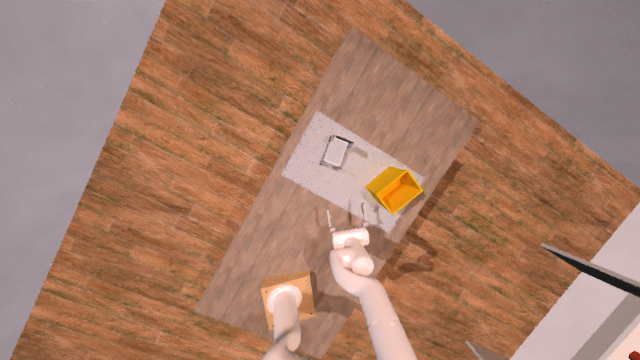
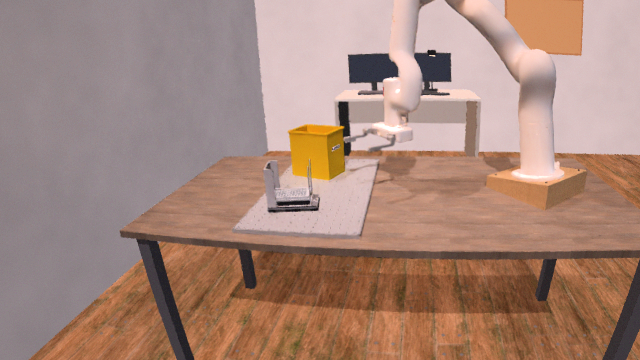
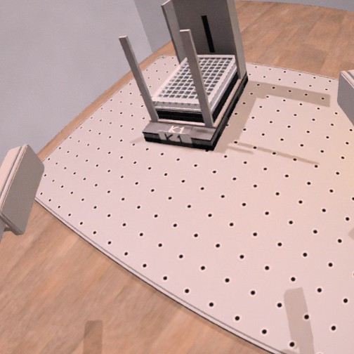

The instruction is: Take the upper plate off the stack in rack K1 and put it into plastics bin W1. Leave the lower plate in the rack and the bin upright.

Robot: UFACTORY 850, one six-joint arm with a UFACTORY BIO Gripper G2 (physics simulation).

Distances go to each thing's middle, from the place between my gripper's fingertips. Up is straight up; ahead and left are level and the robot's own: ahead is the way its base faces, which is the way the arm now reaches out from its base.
Labels:
I see my gripper 200 mm short of the yellow plastics bin W1 (image 2: 323,145), 160 mm to the left of it and 70 mm above it. Also, from my hand: clear gridded plate (image 3: 177,94): 180 mm ahead, 170 mm to the left, 120 mm below.

